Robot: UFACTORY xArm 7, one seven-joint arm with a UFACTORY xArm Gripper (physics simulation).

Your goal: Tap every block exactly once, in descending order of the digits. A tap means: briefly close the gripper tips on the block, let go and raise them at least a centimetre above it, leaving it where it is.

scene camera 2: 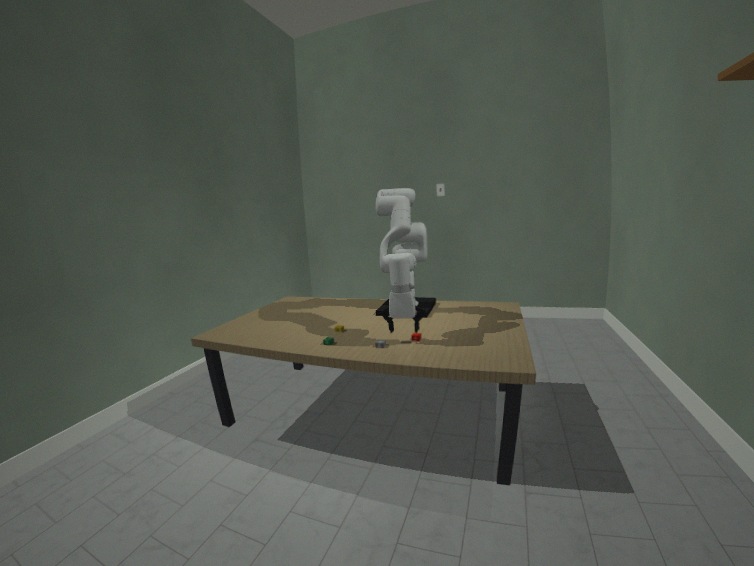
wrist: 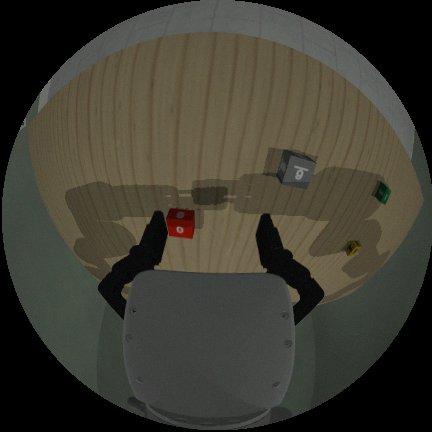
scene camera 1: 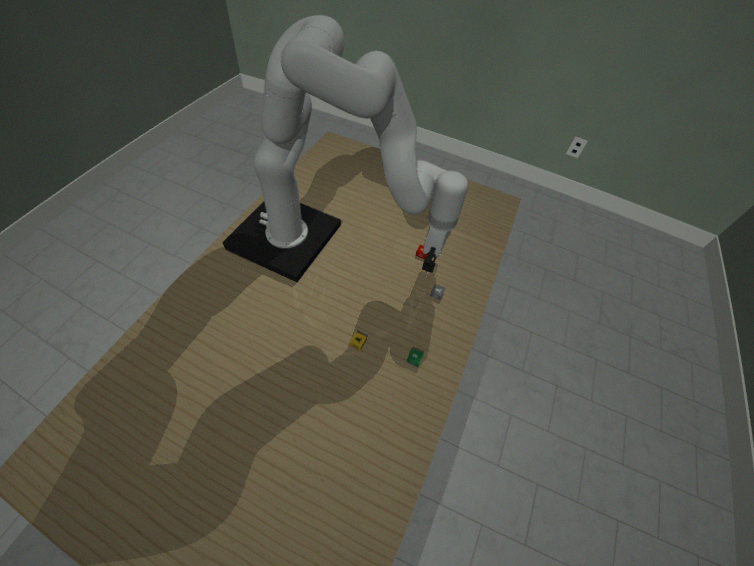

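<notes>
My gripper (scene camera 1: 428, 269) (scene camera 2: 404, 330) (wrist: 211, 222) is open and empty, pointing down above the table. In the wrist view the red block (scene camera 1: 421, 251) (scene camera 2: 415, 336) (wrist: 180, 224) shows a 0 and lies below, beside the left finger, off the middle of the gap. The grey block (scene camera 1: 437, 292) (scene camera 2: 380, 344) (wrist: 296, 170) lies ahead and right of the right finger; its digit looks like an upside-down 6 with a bar. The green block (scene camera 1: 414, 357) (scene camera 2: 328, 341) (wrist: 383, 193) and the yellow block (scene camera 1: 358, 340) (scene camera 2: 339, 328) (wrist: 353, 248) lie farther right, their digits too small to read surely.
The wooden table (scene camera 1: 341, 463) (scene camera 2: 462, 359) (wrist: 215, 100) bears the blocks. The arm stands on a black base plate (scene camera 1: 255, 252) behind them. The grey and green blocks lie near the table's long edge. Arm shadows cross the table.
</notes>
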